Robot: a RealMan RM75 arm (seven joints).
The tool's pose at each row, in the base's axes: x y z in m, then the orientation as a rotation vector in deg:
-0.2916 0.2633 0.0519 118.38 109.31 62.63
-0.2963 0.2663 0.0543 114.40 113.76 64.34
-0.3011 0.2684 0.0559 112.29 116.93 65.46
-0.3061 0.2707 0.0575 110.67 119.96 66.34
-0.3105 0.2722 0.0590 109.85 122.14 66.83
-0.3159 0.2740 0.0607 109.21 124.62 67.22
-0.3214 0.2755 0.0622 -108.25 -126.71 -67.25
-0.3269 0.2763 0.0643 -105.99 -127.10 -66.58
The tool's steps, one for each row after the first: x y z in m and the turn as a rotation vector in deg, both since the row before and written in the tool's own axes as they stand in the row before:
0.0040 -0.0031 -0.0033 0.72 2.40 -3.30
0.0032 -0.0033 -0.0030 0.94 1.83 -1.82
0.0036 -0.0035 -0.0028 1.15 1.72 -1.45
0.0029 -0.0029 -0.0026 1.01 1.22 -0.80
0.0036 -0.0037 -0.0030 1.32 1.34 -0.71
0.0034 -0.0039 -0.0029 1.38 1.28 -0.69
0.0031 -0.0036 -0.0035 1.20 1.22 -0.68

